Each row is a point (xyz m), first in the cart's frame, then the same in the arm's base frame.
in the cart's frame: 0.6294 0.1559 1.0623
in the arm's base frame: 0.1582 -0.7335 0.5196
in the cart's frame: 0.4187 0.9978 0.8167
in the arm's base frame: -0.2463 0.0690 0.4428
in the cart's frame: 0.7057 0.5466 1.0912
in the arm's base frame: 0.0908 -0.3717 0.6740
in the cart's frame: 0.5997 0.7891 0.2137
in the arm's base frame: 0.1450 0.1335 -0.0888
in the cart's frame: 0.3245 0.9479 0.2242
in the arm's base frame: -0.1597 0.2110 -0.1357
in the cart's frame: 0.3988 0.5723 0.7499
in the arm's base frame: -0.1063 -0.2981 0.2653
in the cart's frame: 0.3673 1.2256 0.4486
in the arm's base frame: -0.2714 0.3938 0.1531
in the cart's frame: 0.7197 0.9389 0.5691
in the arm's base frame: 0.1111 0.1716 0.3118
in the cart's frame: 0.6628 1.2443 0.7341
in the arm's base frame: -0.0846 0.3776 0.5192
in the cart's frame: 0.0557 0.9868 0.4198
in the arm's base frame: -0.4676 0.1160 -0.0453
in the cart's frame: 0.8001 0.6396 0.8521
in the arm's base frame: 0.2085 -0.1815 0.5168
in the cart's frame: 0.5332 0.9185 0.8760
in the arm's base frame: -0.1318 0.0023 0.5161
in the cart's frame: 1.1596 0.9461 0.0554
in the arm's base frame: 0.6424 0.4596 0.0082
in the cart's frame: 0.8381 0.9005 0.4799
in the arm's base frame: 0.2545 0.1952 0.2637
